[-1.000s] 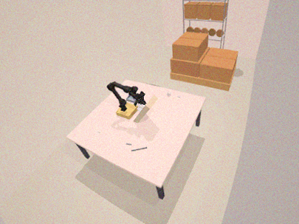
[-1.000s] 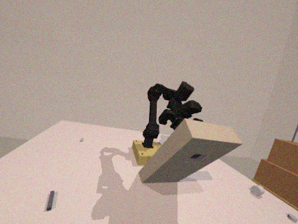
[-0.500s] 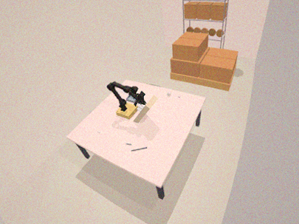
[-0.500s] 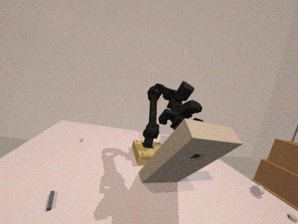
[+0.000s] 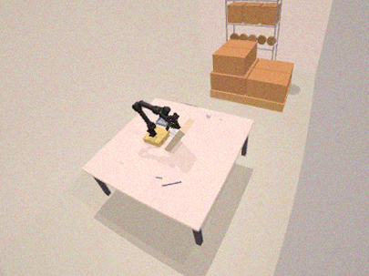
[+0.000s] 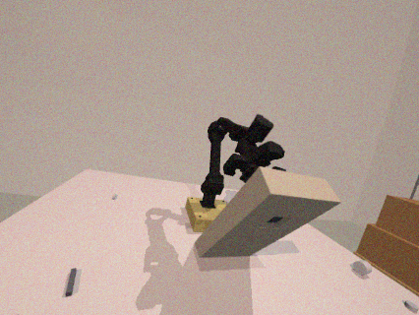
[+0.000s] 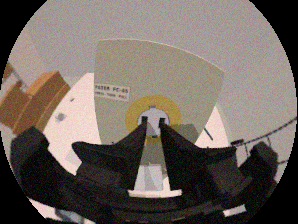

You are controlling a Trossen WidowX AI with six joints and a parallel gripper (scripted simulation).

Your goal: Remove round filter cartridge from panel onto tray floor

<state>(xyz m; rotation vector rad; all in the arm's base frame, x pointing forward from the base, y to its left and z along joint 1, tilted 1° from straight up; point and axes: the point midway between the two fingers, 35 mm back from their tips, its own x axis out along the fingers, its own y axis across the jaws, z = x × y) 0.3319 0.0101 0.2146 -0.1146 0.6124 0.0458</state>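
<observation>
Now: the grey round filter cartridge 20 mm ahead of my gripper tip and 10 mm below it. Also, from my gripper tip: grey tray (420 mm behind, 270 mm to the left, 240 mm below); then dark bar (390 mm to the right, 250 mm below, 20 mm behind); then beige service panel (90 mm below, 30 mm behind).
</observation>
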